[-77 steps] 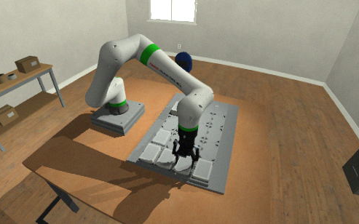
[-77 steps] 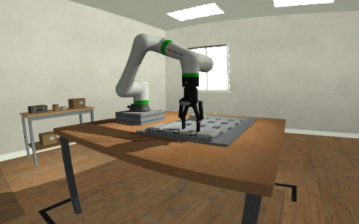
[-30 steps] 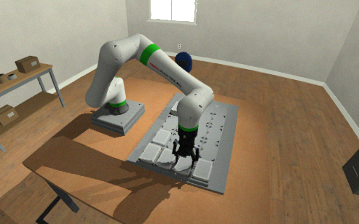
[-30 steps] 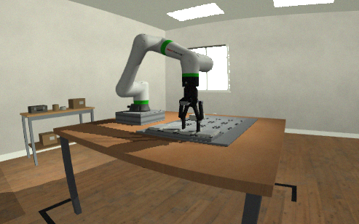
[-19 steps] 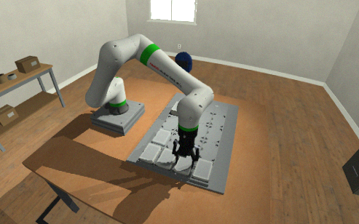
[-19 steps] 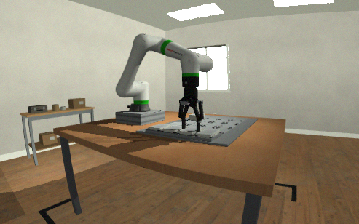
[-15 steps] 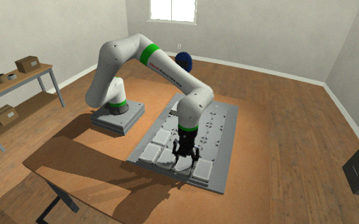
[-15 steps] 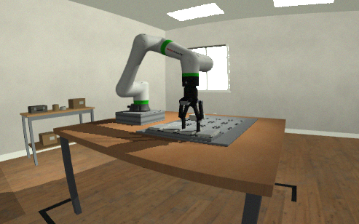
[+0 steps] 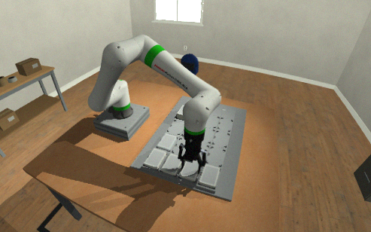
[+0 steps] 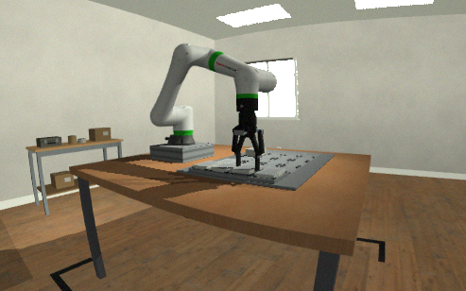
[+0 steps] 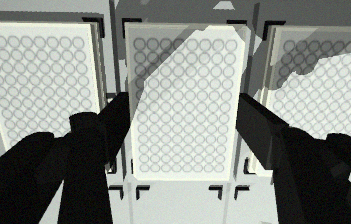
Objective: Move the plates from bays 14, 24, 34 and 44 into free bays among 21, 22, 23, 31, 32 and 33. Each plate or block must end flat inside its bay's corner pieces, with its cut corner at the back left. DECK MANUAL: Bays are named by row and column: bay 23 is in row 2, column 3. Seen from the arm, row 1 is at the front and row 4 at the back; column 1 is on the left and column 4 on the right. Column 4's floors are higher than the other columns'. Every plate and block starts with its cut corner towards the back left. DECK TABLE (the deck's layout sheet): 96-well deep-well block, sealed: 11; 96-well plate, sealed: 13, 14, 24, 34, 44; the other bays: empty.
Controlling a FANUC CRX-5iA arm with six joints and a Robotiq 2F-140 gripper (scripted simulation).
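Now: the sealed deep-well block 30 cm behind my hand, 45 cm to the left of it and 3 cm below it. The rest, counted from my hand: bay label 43: 3 cm ahead, 17 cm to the left, 5 cm below; then sealed 96-well plate: 24 cm behind, 12 cm to the left, 4 cm below.
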